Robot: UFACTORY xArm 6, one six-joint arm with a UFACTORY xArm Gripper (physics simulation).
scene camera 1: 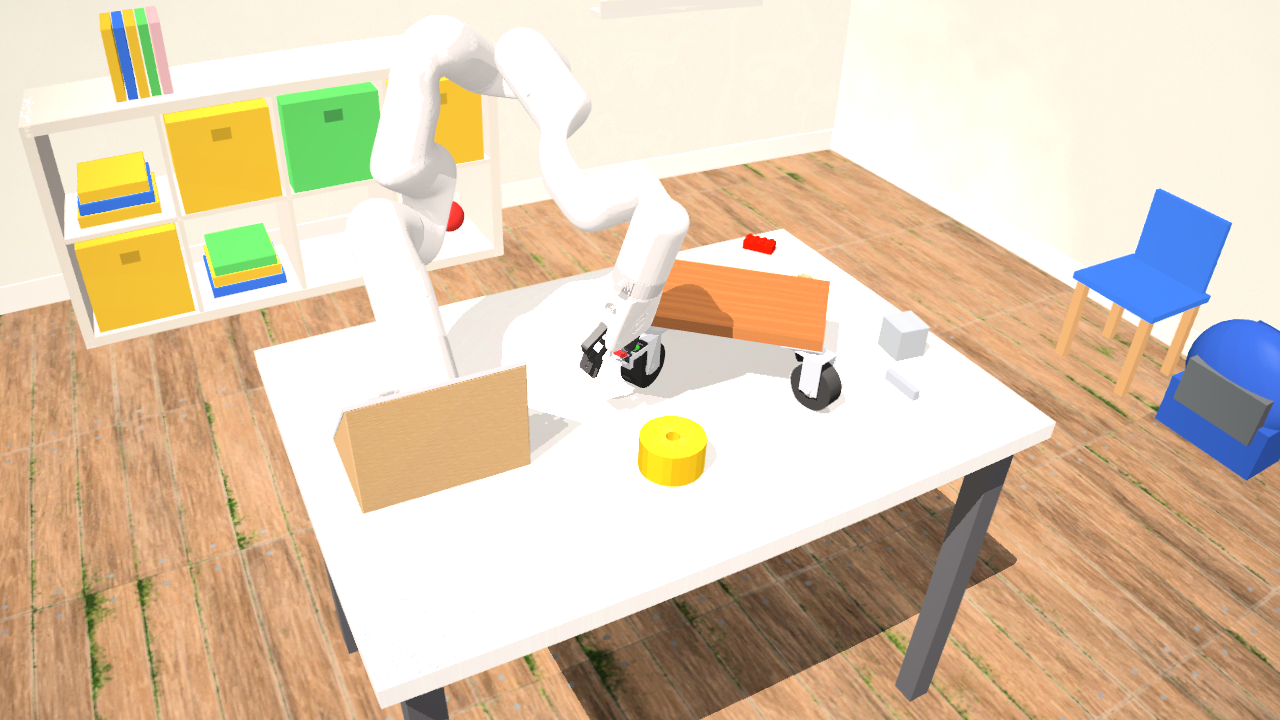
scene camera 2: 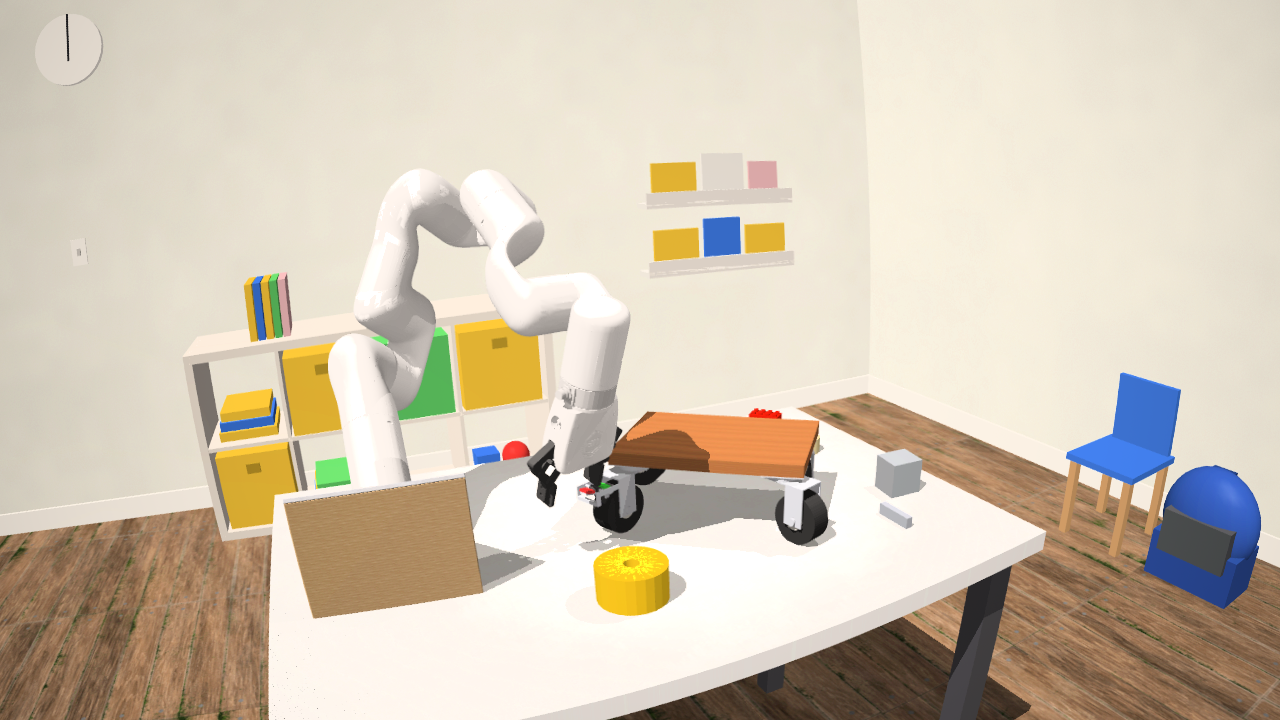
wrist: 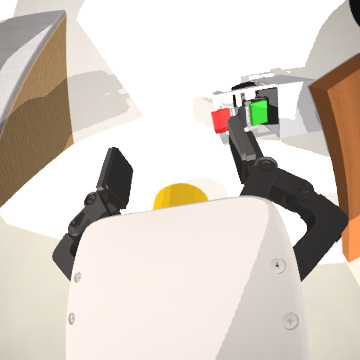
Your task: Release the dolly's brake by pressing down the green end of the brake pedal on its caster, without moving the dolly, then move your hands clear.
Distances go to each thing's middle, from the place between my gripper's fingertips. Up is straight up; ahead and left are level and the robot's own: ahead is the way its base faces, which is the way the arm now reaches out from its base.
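Caster (scene camera 2: 625, 476): from my hand, 40 mm to the left, 100 mm ahead, 50 mm below. Yellow cylinder (scene camera 2: 633, 580): from my hand, 160 mm to the right, 10 mm ahead, 70 mm below. Grey cube (scene camera 1: 903, 335): from my hand, 130 mm to the right, 550 mm ahead, 70 mm below. Dolly (scene camera 2: 780, 450): from my hand, 10 mm to the left, 240 mm ahead, 40 mm below.
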